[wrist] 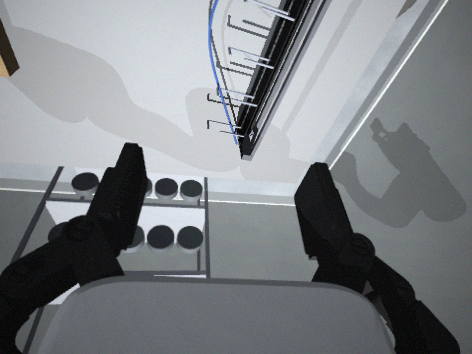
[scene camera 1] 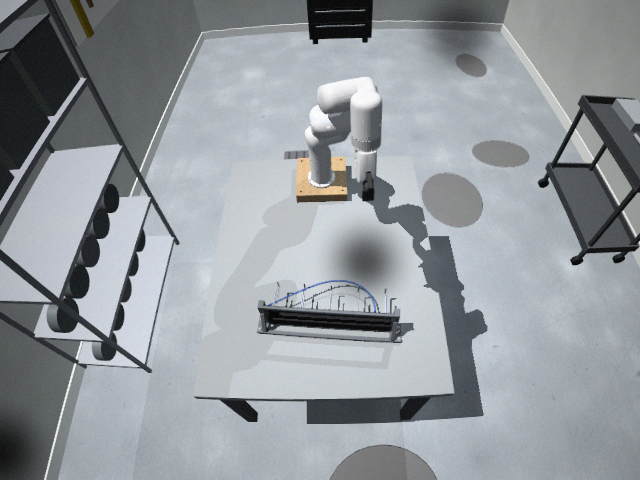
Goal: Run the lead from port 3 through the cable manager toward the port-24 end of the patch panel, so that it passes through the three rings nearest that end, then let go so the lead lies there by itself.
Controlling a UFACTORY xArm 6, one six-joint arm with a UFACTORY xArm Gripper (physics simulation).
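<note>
A blue lead (scene camera 1: 338, 281) (wrist: 210, 42) bows in an arc behind the patch panel (scene camera 1: 326, 311) (wrist: 276, 82), with one end at the panel's left end and the other near its right end in the scene view. Thin wire rings (scene camera 1: 386, 299) (wrist: 250, 54) stick out along the panel's back side. I cannot tell which rings the lead passes through, and the port numbers are not readable. My gripper (scene camera 1: 368, 196) (wrist: 226, 171) is open and empty. It hangs beside the robot's base, well away from the panel and the lead.
The panel stands on a pale table (scene camera 1: 330, 379). The arm's wooden base block (scene camera 1: 336, 195) (wrist: 6, 57) is at the table's far edge. A shelf rack (scene camera 1: 131, 160) (wrist: 207, 225) stands at the left, a dark cart (scene camera 1: 602, 121) at the right, and a black cabinet (scene camera 1: 340, 20) at the back.
</note>
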